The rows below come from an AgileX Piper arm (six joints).
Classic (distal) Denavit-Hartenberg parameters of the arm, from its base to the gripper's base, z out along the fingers. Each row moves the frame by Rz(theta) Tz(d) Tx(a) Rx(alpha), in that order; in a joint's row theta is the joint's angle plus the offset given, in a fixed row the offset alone. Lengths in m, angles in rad.
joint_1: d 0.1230  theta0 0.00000  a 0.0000  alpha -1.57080
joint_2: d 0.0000  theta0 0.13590  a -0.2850  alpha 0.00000
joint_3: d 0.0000  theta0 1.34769  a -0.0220  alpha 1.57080
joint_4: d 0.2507  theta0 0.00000  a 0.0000  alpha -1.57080
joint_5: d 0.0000  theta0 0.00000  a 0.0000  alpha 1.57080
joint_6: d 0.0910  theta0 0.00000  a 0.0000  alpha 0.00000
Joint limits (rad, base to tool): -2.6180..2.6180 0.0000..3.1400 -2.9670..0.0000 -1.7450..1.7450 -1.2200..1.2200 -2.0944..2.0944
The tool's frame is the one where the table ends.
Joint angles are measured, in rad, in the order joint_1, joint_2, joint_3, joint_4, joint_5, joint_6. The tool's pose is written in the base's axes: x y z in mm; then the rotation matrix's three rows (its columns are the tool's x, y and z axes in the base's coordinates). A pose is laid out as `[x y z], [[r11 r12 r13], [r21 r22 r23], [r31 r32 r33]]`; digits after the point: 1 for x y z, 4 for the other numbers.
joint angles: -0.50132 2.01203 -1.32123 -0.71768 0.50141 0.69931
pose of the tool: [355.7 -227.7 165.2], [[-0.7070 0.6400 0.3010], [0.4371 0.7300 -0.5254], [-0.5559 -0.2399 -0.7959]]
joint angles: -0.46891 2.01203 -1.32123 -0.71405 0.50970 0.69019
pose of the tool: [362.2 -216.1 164.9], [[-0.7268 0.6129 0.3100], [0.4134 0.7508 -0.5152], [-0.5485 -0.2463 -0.7990]]
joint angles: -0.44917 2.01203 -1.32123 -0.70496 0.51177 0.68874
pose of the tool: [366.2 -208.6 164.7], [[-0.7323 0.6021 0.3181], [0.4062 0.7612 -0.5056], [-0.5466 -0.2411 -0.8020]]
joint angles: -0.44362 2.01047 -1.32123 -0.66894 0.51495 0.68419
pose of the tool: [367.0 -205.2 164.4], [[-0.7219 0.6140 0.3192], [0.4289 0.7590 -0.4898], [-0.5430 -0.2167 -0.8113]]
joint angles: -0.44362 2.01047 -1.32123 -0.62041 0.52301 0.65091
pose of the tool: [366.4 -203.4 163.1], [[-0.7232 0.6160 0.3124], [0.4459 0.7618 -0.4700], [-0.5275 -0.2006 -0.8256]]
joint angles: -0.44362 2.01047 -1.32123 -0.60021 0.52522 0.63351
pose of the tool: [366.3 -202.6 162.6], [[-0.7256 0.6139 0.3109], [0.4496 0.7649 -0.4613], [-0.5210 -0.1949 -0.8310]]
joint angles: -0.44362 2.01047 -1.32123 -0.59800 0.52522 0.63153
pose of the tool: [366.3 -202.5 162.6], [[-0.7258 0.6136 0.3109], [0.4498 0.7654 -0.4603], [-0.5204 -0.1942 -0.8315]]
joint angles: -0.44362 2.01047 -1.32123 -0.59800 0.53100 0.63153
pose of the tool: [365.8 -202.6 162.4], [[-0.7272 0.6147 0.3055], [0.4520 0.7638 -0.4608], [-0.5165 -0.1971 -0.8333]]
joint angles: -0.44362 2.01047 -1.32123 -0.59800 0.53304 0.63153
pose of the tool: [365.6 -202.6 162.4], [[-0.7277 0.6150 0.3035], [0.4527 0.7632 -0.4610], [-0.5152 -0.1981 -0.8339]]
